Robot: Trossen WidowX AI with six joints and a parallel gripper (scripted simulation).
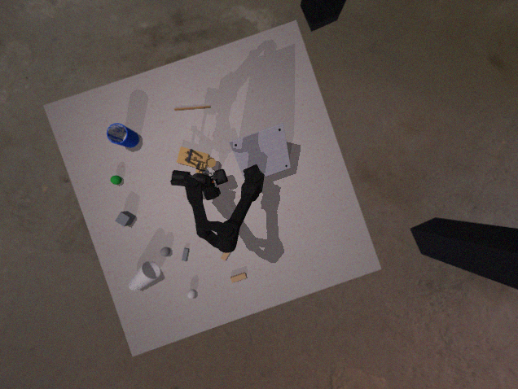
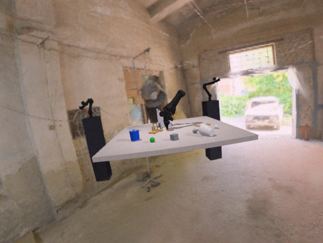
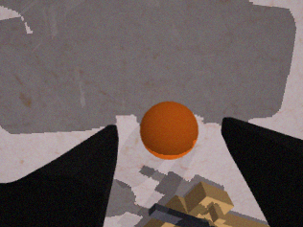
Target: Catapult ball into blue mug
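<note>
Right now the wooden catapult is 10 cm to the right of my gripper tip, 4 cm above it and 1 cm ahead of it. Round my gripper tip: small grey block (27 cm to the left, 26 cm ahead, 1 cm below); then orange ball (right at my gripper tip); then wooden stick (37 cm to the right, 7 cm behind, 1 cm below).
</note>
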